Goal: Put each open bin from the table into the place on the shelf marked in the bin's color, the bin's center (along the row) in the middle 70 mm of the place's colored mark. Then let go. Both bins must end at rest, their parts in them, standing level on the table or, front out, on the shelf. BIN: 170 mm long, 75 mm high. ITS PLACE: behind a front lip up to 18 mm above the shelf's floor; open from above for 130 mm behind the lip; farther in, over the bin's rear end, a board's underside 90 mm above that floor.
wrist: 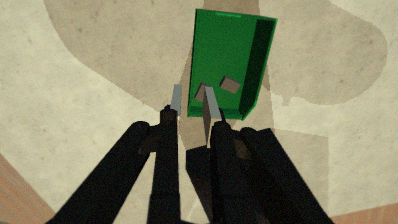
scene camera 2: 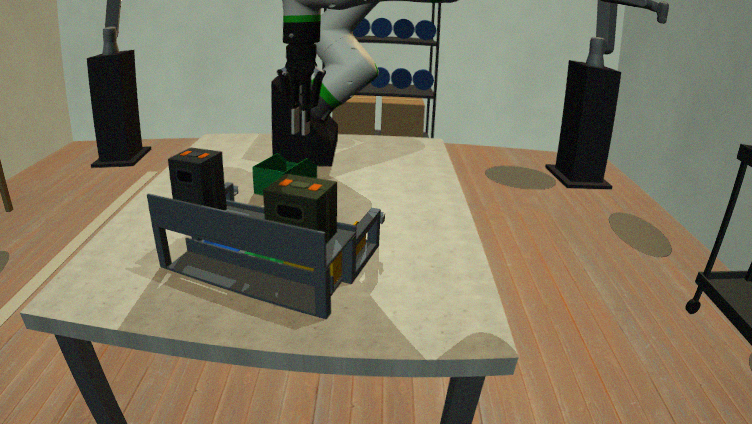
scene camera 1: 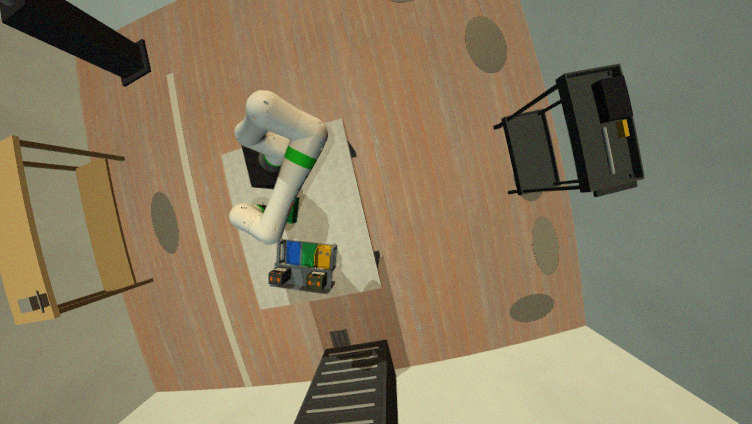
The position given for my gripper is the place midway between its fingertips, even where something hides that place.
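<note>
My own gripper is in sight for me, the gripper (scene camera 2: pixel 300 133), (wrist: pixel 192 97). I also see a green bin (scene camera 2: pixel 262 177), (wrist: pixel 238 46).
</note>
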